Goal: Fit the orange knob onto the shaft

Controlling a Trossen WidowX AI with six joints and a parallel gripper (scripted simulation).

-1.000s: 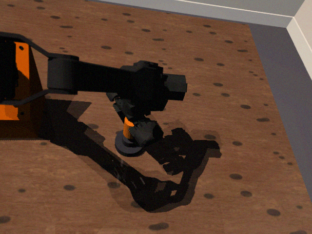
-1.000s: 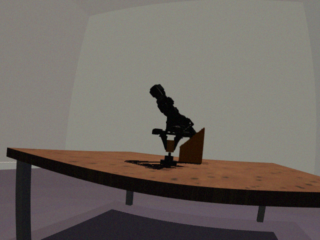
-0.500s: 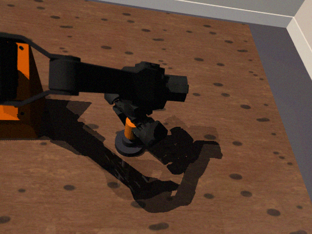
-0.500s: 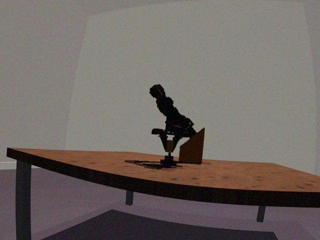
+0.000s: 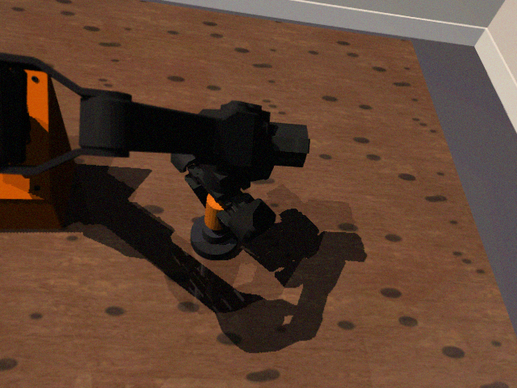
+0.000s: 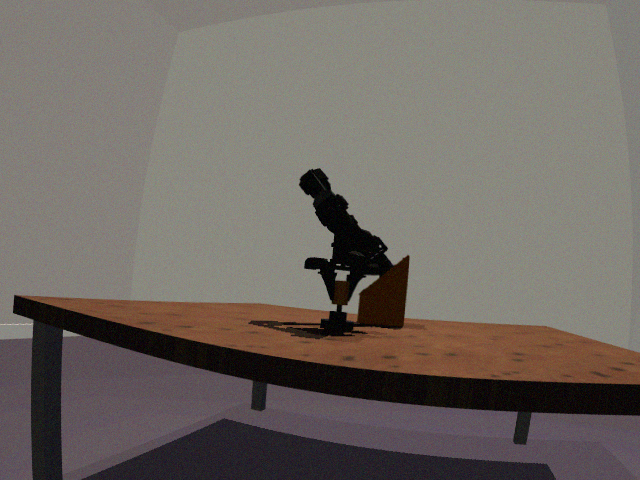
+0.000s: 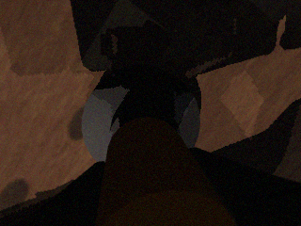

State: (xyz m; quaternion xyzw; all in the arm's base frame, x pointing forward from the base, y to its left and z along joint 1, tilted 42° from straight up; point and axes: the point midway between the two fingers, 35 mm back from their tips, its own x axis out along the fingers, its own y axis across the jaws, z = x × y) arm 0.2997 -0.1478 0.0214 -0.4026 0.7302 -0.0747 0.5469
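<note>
My gripper tip is now 2 cm below the knob. The rest, counted from my gripper tip: dark pedestal: 4 cm below.
</note>
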